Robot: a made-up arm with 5 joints.
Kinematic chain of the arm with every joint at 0, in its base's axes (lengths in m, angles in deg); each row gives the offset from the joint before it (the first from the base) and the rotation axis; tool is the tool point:
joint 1: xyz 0 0 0.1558 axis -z
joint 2: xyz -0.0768 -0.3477 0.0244 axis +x
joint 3: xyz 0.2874 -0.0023 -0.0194 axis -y
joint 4: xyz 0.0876 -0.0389 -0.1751 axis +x
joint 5: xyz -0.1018 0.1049 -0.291 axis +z
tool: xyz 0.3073 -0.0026 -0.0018
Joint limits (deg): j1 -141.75..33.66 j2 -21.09..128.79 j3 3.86..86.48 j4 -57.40..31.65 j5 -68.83..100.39
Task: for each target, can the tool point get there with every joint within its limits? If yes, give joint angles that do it. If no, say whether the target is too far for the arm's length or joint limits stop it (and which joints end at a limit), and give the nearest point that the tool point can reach.
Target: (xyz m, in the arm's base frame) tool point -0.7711 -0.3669 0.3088
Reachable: no: joint limits stop it (at a limit: joint 1, joint 4) | nearest point -0.4585 -0.0751 0.2600 | short by 0.430 m
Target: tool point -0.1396 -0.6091 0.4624
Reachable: no: joint limits stop it (at a limit: joint 1, joint 2, joint 3, joint 4) | nearest point -0.0276 -0.7812 0.4066 | short by 0.213 m
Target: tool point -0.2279 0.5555 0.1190
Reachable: yes | joints -108.60 81.82 16.34 10.13 -22.71
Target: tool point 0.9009 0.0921 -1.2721
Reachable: no: too far | nearest point 0.6308 0.0645 -0.4846 | short by 0.833 m
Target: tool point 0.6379 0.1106 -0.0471
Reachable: yes | joints 1.59 67.76 27.20 -50.13 59.23
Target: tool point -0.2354 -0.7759 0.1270
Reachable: no: joint limits stop it (at a limit: joint 1, joint 3, joint 4, joint 5) | nearest point -0.1662 -0.8212 0.1271 | short by 0.083 m
